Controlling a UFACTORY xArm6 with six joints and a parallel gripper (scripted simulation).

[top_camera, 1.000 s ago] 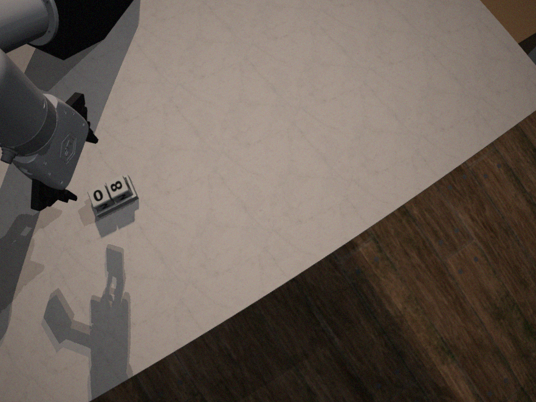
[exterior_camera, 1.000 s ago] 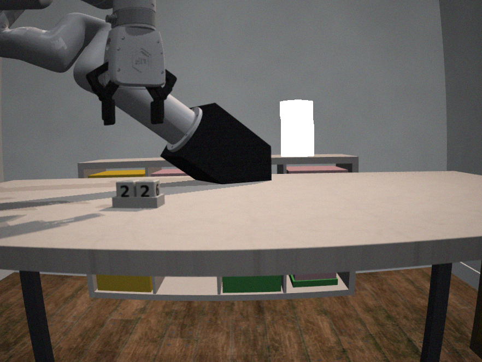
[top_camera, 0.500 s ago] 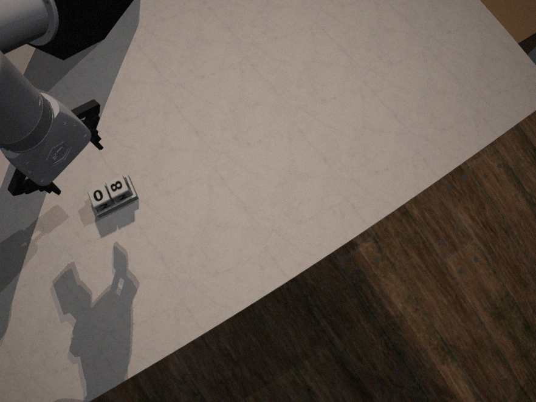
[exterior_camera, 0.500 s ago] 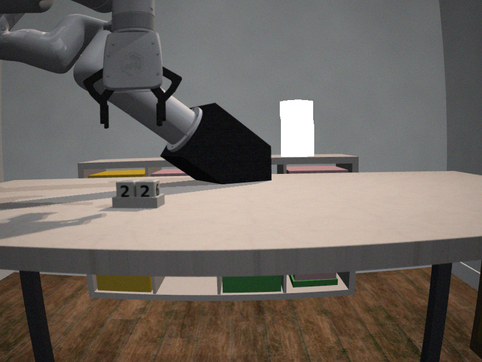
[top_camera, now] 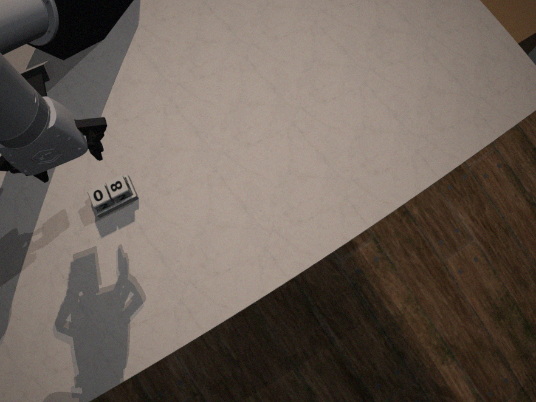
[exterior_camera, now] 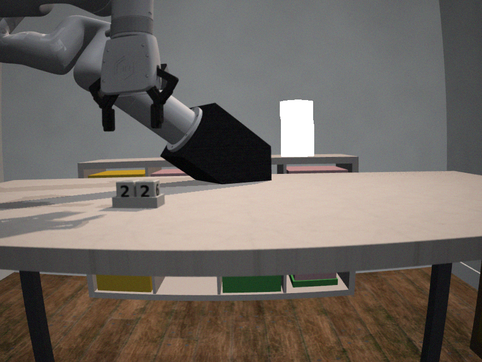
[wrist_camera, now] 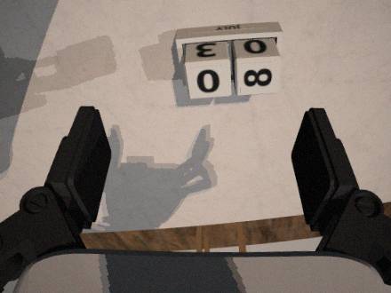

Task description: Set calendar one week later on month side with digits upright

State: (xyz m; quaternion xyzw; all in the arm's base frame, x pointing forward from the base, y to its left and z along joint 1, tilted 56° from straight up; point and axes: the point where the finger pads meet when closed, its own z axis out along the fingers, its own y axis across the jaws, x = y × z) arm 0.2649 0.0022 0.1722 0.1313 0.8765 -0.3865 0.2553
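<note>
Now: hand 40 mm short of the white cube, 20 mm to the right of it and 110 mm above it. From my hand the other things lie so: grey tray (40 mm ahead, 10 mm to the left, 130 mm below).
</note>
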